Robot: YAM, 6 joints.
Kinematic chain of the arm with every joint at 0, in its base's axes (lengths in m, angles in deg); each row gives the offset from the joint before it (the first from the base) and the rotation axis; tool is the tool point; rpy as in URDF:
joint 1: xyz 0 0 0.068 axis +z
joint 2: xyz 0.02 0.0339 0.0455 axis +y
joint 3: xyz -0.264 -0.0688 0 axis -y
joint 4: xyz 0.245 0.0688 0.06 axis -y
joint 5: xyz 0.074 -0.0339 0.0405 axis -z
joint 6: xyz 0.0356 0 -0.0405 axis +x
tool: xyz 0 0 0 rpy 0 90 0
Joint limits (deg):
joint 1: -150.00..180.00
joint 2: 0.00..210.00
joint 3: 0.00..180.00
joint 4: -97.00..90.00
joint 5: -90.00..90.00
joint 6: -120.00..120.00
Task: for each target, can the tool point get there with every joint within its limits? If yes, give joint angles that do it. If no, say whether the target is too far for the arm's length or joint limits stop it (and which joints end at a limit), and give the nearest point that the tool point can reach.
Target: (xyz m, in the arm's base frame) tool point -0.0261 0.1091 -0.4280
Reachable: no: joint limits stop it (at a limit: joint 2) | nearest point -0.0312 0.1306 -0.3618 | short by 0.070 m
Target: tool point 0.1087 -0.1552 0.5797
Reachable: yes | joints -62.35 88.65 146.15 -78.94 -43.01 -93.54
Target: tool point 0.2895 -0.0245 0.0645
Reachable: yes | joints 1.72 129.67 66.20 -73.02 68.70 83.15
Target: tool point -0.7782 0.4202 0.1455
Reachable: no: too far | nearest point -0.5679 0.3067 0.1367 | short by 0.239 m
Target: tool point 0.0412 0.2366 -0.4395
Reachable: no: joint limits stop it (at a limit: joint 2) | nearest point 0.0414 0.2378 -0.3803 | short by 0.059 m
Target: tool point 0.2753 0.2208 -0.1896
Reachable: yes | joints 33.24 181.70 76.56 74.74 -71.57 19.25
